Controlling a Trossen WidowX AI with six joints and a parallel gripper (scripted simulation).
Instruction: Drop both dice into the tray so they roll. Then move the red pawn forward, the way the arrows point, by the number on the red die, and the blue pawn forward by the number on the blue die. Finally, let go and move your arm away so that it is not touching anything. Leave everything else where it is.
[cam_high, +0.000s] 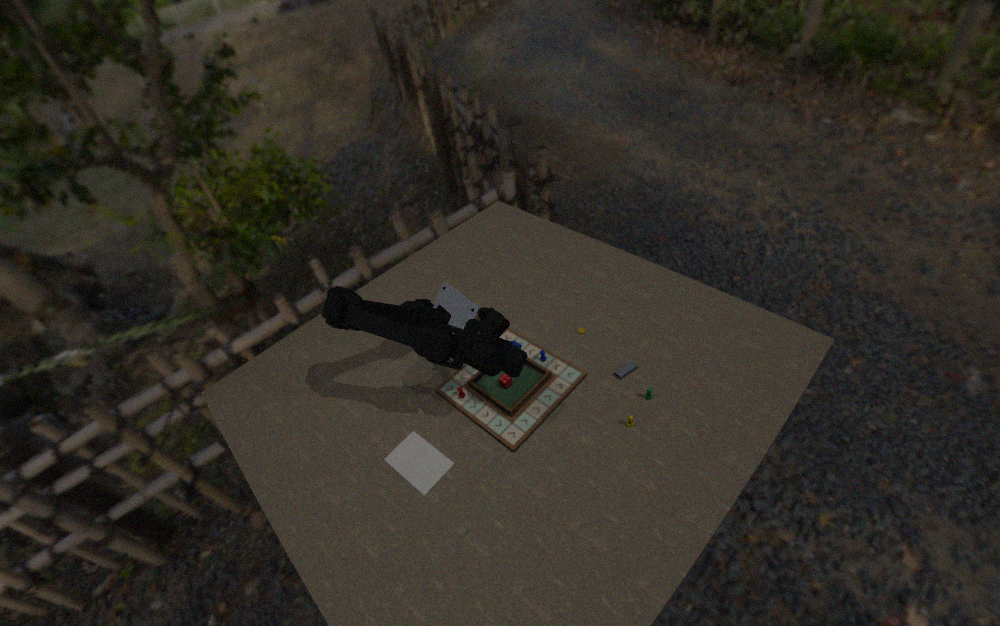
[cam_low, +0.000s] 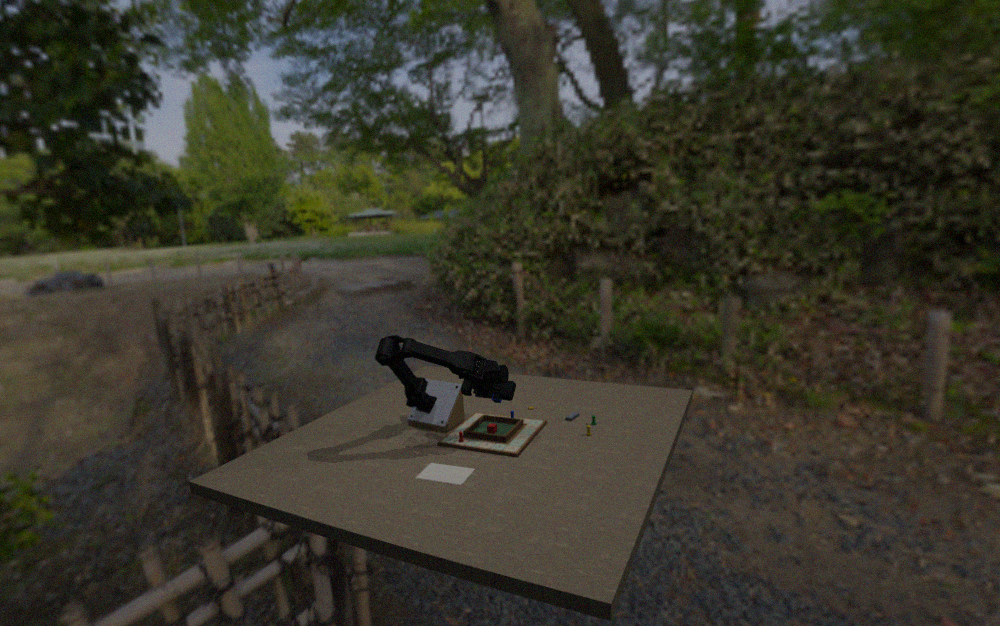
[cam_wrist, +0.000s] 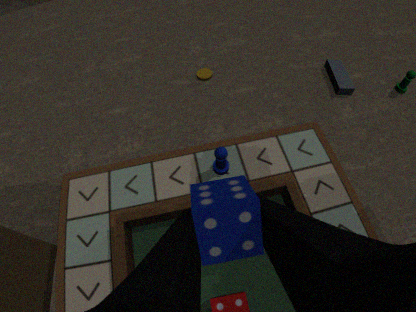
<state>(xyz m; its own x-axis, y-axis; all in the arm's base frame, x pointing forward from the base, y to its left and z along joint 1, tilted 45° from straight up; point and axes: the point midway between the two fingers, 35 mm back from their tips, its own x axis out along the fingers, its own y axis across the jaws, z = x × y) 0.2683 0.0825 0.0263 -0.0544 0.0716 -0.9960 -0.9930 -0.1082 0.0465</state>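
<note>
Now: the red pawn 5 cm behind my gripper tip, 15 cm to the right of it and 9 cm below it. Also, from my gripper tip: blue pawn 1 cm ahead, 8 cm to the left, 9 cm below; grey block 18 cm ahead, 21 cm to the left, 12 cm below; green tray 3 cm to the right, 11 cm below.
</note>
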